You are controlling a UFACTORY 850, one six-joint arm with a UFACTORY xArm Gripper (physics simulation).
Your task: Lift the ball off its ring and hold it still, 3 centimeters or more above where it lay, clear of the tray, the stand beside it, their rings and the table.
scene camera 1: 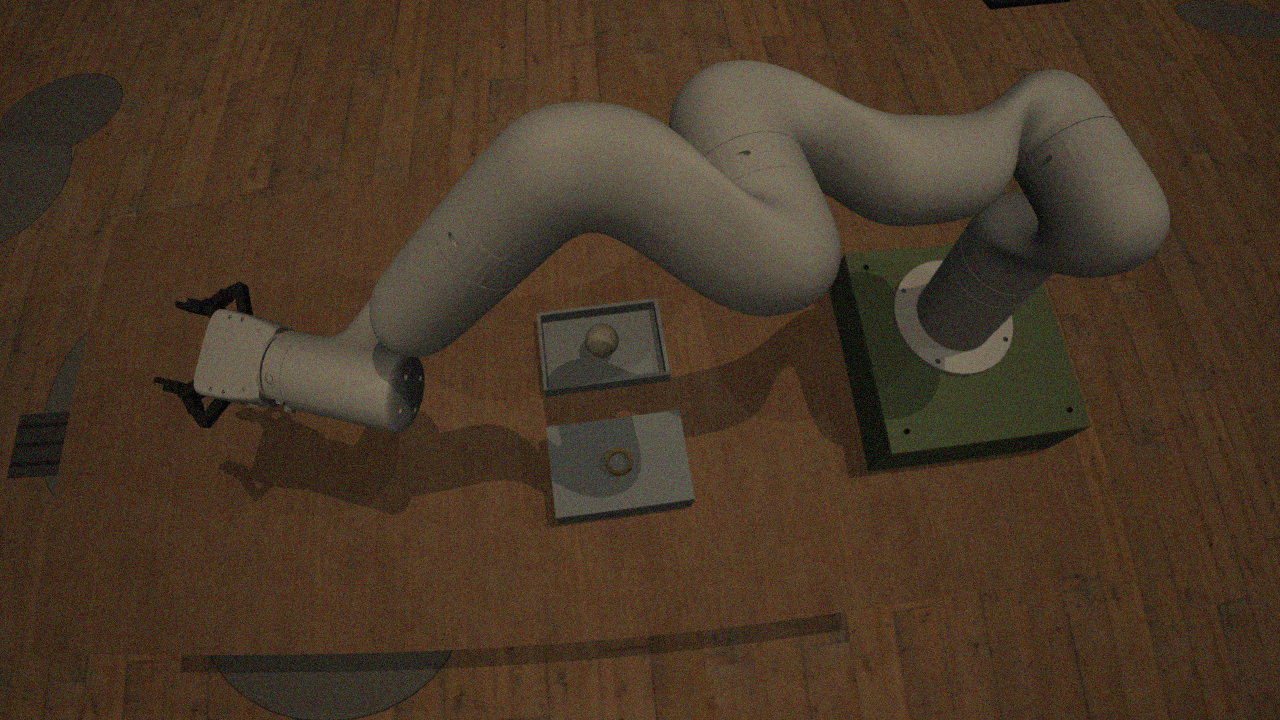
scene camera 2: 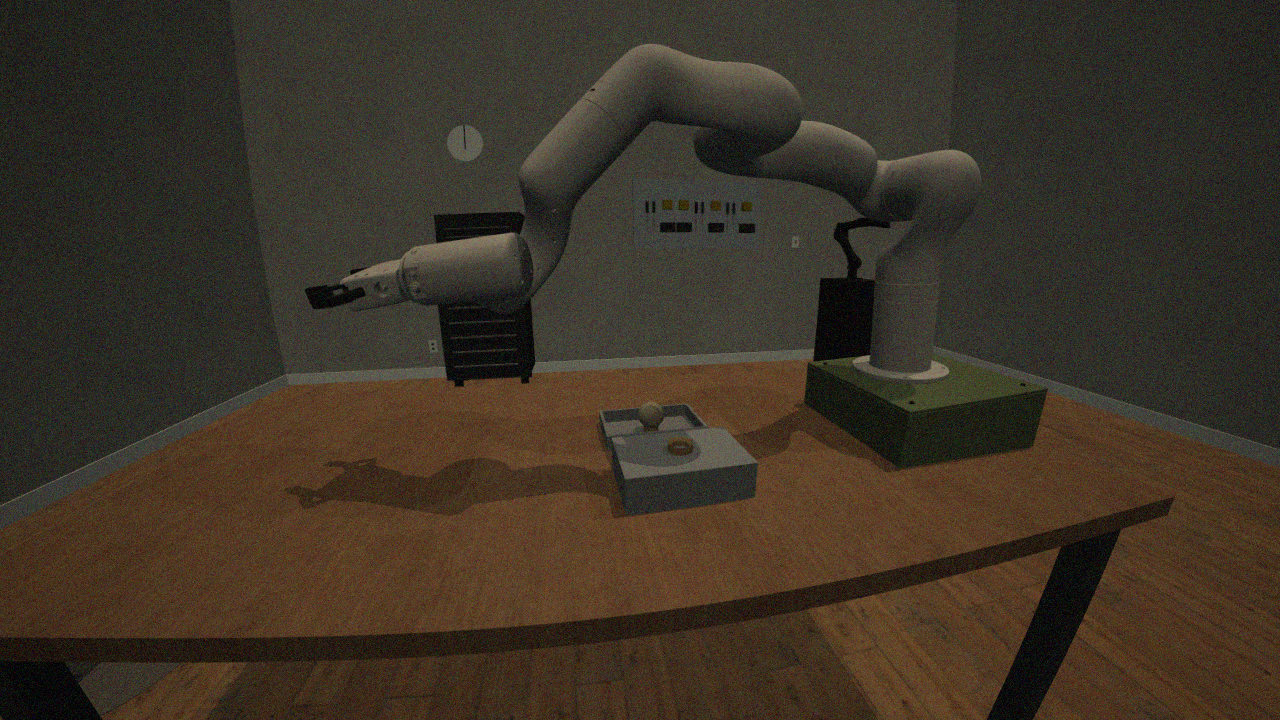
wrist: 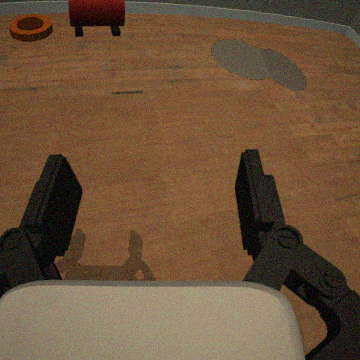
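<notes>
A pale ball (scene camera 1: 601, 340) (scene camera 2: 650, 415) sits in the grey tray (scene camera 1: 664, 338) (scene camera 2: 606, 413); the ring beneath it is mostly hidden. The grey stand (scene camera 1: 664, 483) (scene camera 2: 689, 487) is beside the tray, with a brown ring (scene camera 1: 607, 462) (scene camera 2: 680, 452) on its top. My gripper (scene camera 1: 170, 343) (scene camera 2: 315, 296) (wrist: 154, 169) is open and empty. It is high above the table, well to the left of the tray and stand in both scene views, and points away from them. The ball does not show in the wrist view.
The arm's green base block (scene camera 1: 993, 394) (scene camera 2: 966, 420) stands to the right of the tray and stand. The arm arches above the table (scene camera 2: 447, 573). The wrist view shows an orange ring-shaped object (wrist: 31, 36) and a red cylinder (wrist: 96, 12) far off. A dark cabinet (scene camera 2: 487, 344) stands at the back wall.
</notes>
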